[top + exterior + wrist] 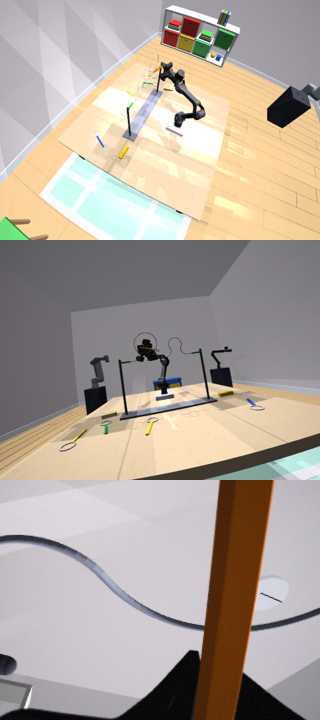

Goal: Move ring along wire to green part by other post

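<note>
Right now my gripper tip is 1 cm short of the orange-handled ring, 8 cm to the right of it and 4 cm above it. Also, from my gripper tip: blue-handled ring (22 cm ahead, 62 cm to the left, 47 cm below); then yellow block (4 cm behind, 61 cm to the left, 46 cm below); then tan block (2 cm behind, 28 cm to the right, 46 cm below).
</note>
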